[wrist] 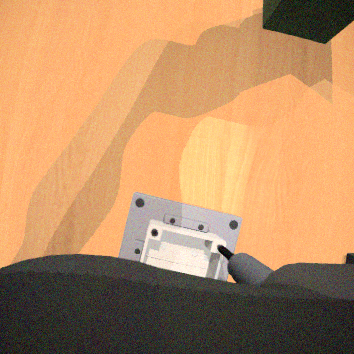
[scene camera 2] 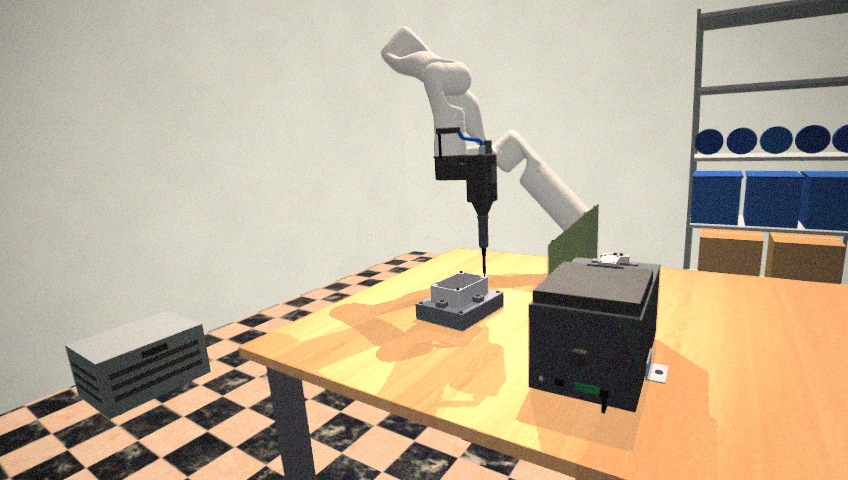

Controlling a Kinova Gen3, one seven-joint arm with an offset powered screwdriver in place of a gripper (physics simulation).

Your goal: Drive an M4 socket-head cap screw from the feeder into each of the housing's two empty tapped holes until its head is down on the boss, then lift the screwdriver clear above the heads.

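The black screwdriver (scene camera 2: 484, 272) (wrist: 221, 248) stands upright in the scene view, its thin bit tip at the right rear corner of the housing's rim. The light grey open-topped housing (scene camera 2: 445, 296) (wrist: 146, 251) sits on a grey fixture plate (scene camera 2: 457, 319) (wrist: 131, 220). The bit tip covers that corner's hole, and no screw can be made out at it. A dark round spot (wrist: 154, 232) marks another corner boss; whether it is a screw head or a hole is unclear. The black screw feeder (scene camera 2: 586, 342) stands right of the fixture. The wrist view hides the housing's lower part.
A green panel (scene camera 2: 574, 239) stands upright behind the feeder, near the arm's base. A dark block (wrist: 306, 19) shows at the wrist view's top right. A grey vented box (scene camera 2: 142, 362) is left of the wooden table (scene camera 2: 357, 333). A shelf rack (scene camera 2: 695, 118) is at right.
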